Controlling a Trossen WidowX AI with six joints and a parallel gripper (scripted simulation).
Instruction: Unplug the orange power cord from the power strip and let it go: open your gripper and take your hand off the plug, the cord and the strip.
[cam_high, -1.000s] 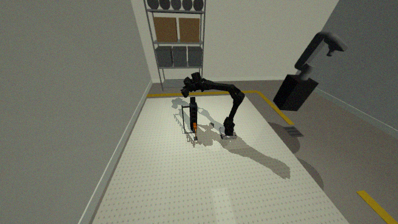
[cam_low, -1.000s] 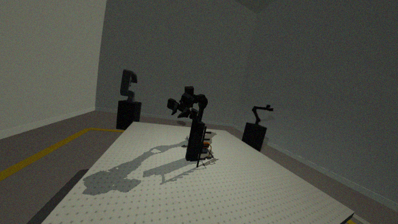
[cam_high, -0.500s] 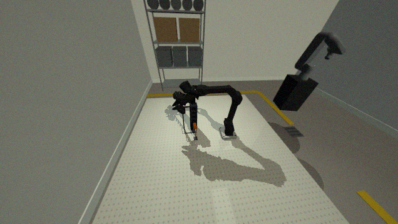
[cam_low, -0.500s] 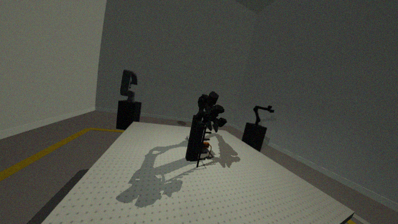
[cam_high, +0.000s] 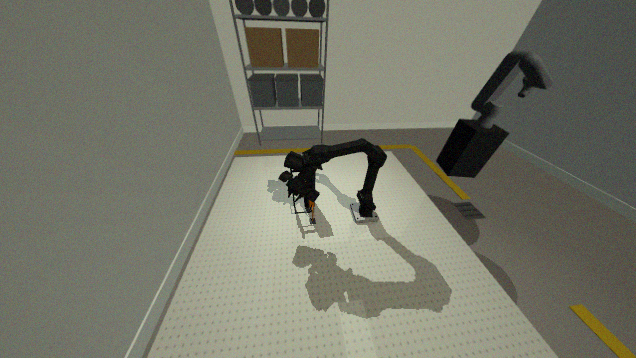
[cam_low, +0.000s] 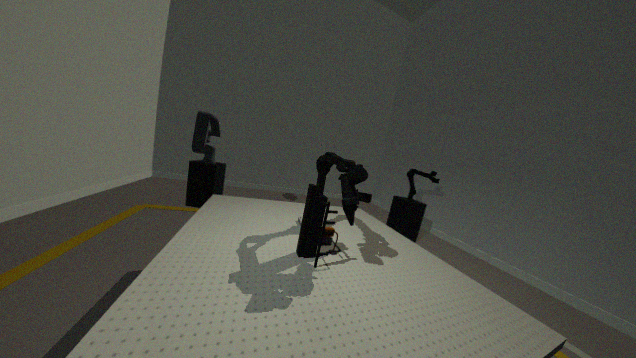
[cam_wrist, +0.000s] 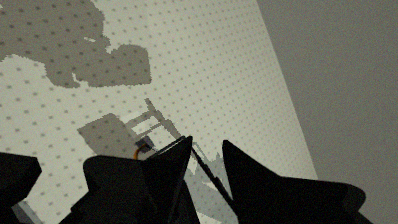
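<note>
Right now my gripper tip is 7 cm past the orange plug, 8 cm to the left of it and 7 cm above it.
</note>
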